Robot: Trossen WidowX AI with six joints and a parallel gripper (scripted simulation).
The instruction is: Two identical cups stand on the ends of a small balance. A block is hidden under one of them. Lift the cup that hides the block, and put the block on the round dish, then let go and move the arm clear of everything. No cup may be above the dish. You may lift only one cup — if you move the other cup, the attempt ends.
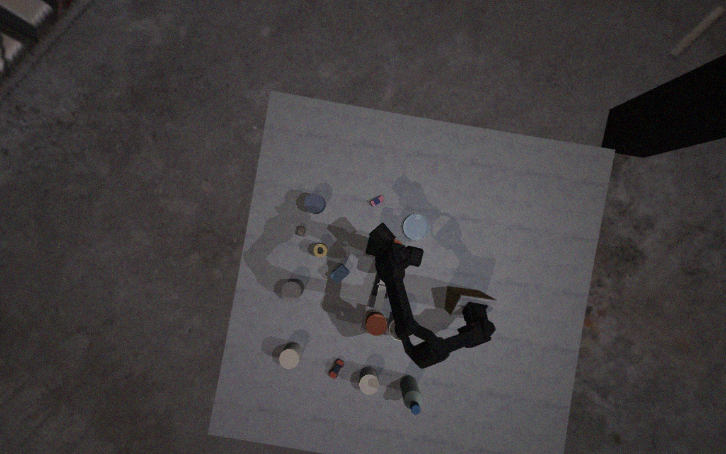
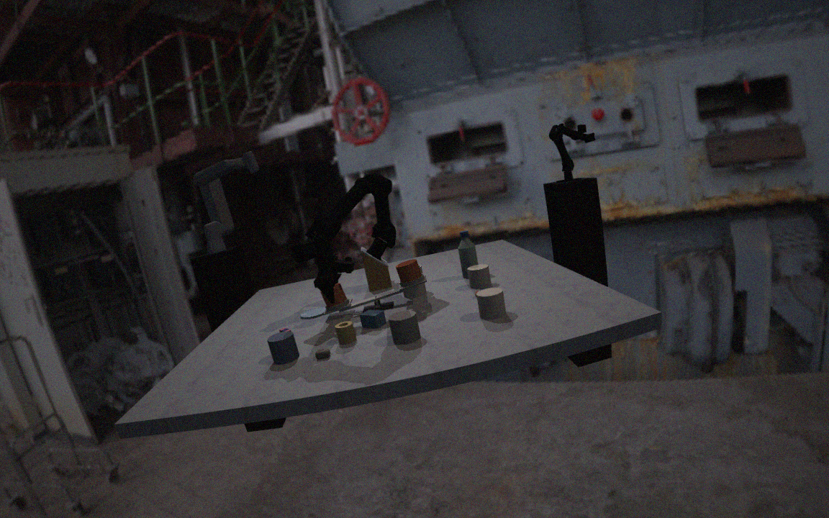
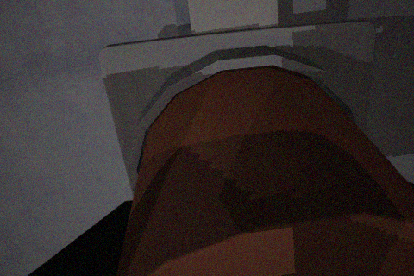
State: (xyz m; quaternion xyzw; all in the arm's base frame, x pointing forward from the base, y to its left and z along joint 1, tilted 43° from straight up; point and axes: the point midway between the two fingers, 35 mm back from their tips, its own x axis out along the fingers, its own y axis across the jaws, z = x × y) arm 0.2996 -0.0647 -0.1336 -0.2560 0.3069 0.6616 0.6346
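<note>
The dish lies 10 cm to the right of my gripper tip, 8 cm behind it and 5 cm below it. Round my gripper tip: grey block (1 cm below); then beam (14 cm to the left, 2 cm below, 1 cm ahead); then balance (14 cm to the left, 3 cm below, 1 cm ahead).
</note>
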